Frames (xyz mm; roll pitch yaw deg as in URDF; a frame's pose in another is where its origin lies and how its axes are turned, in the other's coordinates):
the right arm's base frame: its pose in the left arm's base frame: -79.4 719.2 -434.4 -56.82 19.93 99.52
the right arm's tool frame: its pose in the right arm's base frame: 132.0 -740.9 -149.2 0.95 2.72 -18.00
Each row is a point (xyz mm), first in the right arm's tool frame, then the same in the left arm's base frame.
Working: the right arm's tool frame: its pose in the left arm's base frame: 392.8 1110.3 26.8 -58.19 6.05 87.41

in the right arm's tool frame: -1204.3 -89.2 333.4
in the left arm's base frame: 103.7 -48.9 403.8
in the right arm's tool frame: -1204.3 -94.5 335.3
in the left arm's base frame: 105.0 -48.4 409.3
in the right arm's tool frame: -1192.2 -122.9 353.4
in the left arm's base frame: 105.2 -32.8 441.5
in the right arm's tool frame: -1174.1 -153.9 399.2
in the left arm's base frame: 83.7 -8.5 489.8
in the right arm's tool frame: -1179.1 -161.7 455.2
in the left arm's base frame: 40.3 -7.7 526.3
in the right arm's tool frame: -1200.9 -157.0 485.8
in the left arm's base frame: 10.9 -26.8 540.7
